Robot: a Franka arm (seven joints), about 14 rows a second.
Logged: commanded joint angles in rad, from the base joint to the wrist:
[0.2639 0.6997 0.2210 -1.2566 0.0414 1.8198 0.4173]
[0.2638 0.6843 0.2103 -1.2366 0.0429 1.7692 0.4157]
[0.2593 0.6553 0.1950 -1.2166 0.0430 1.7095 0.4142]
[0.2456 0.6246 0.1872 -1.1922 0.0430 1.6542 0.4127]
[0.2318 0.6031 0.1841 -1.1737 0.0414 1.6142 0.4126]
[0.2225 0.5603 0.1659 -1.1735 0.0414 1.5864 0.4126]
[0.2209 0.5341 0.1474 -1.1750 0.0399 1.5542 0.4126]
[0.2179 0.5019 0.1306 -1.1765 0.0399 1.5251 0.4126]
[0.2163 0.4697 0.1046 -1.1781 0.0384 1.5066 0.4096]
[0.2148 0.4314 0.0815 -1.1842 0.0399 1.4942 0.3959]
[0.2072 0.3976 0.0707 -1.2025 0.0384 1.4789 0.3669]
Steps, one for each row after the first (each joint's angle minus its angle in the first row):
[-0.0001 -0.0154 -0.0107 0.0200 0.0015 -0.0506 -0.0016]
[-0.0046 -0.0444 -0.0260 0.0400 0.0016 -0.1103 -0.0031]
[-0.0183 -0.0751 -0.0338 0.0644 0.0016 -0.1656 -0.0046]
[-0.0321 -0.0966 -0.0369 0.0829 0.0000 -0.2056 -0.0047]
[-0.0414 -0.1394 -0.0551 0.0831 0.0000 -0.2334 -0.0047]
[-0.0430 -0.1656 -0.0736 0.0816 -0.0015 -0.2656 -0.0047]
[-0.0460 -0.1978 -0.0904 0.0801 -0.0015 -0.2947 -0.0047]
[-0.0476 -0.2300 -0.1164 0.0785 -0.0030 -0.3132 -0.0077]
[-0.0491 -0.2683 -0.1395 0.0724 -0.0015 -0.3256 -0.0214]
[-0.0567 -0.3021 -0.1503 0.0541 -0.0030 -0.3409 -0.0504]

